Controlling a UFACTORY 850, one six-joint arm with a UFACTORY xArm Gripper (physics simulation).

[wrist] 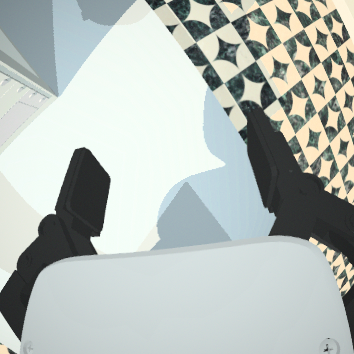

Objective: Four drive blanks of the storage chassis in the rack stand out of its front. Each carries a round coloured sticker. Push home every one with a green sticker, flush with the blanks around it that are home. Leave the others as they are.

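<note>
My gripper [168,146] is open, its two black fingers wide apart with nothing between them. It hangs above a pale table top. Part of a light grey-white structure [24,102] with slots along its edge shows at the left edge of the wrist view, left of and beyond the left finger; it may be part of the rack or chassis, but I cannot tell which part. The drive blanks and their coloured stickers do not show in this view.
The pale table top [135,115] carries blue-grey shadows. Its edge runs diagonally at the upper right. Beyond it lies a floor [300,105] with a dark green and cream star pattern, partly behind the right finger.
</note>
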